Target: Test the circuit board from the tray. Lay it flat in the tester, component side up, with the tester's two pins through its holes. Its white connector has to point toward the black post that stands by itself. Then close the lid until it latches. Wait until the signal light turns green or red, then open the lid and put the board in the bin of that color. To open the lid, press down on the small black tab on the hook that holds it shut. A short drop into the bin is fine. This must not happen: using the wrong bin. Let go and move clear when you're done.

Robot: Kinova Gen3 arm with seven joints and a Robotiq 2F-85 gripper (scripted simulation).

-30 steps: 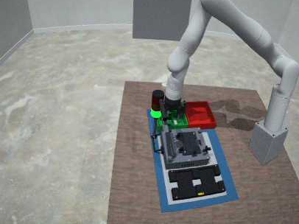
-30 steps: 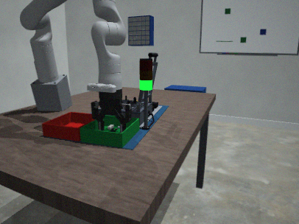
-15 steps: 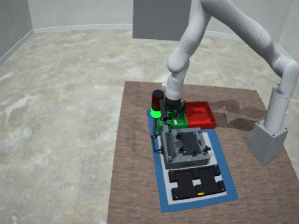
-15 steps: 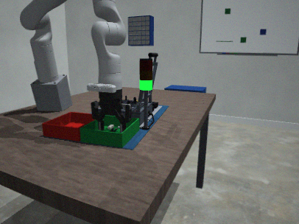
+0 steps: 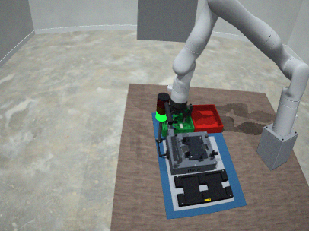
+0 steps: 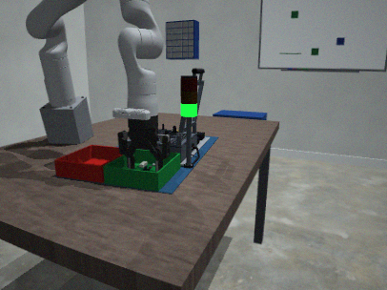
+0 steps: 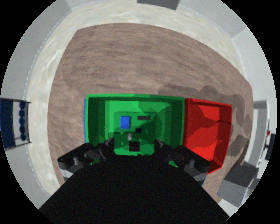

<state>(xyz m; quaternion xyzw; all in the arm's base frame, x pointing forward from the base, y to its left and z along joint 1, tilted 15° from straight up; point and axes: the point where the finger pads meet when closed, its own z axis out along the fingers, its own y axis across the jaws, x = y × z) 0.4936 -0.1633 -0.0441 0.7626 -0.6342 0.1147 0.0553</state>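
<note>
Right now the green bin is 1 cm below my hand. The rest, counted from my hand: green circuit board: 1 cm below; clear lid: 4 cm ahead, 21 cm to the left, 16 cm above; red bin: 15 cm behind, 3 cm to the right, 1 cm below.
</note>
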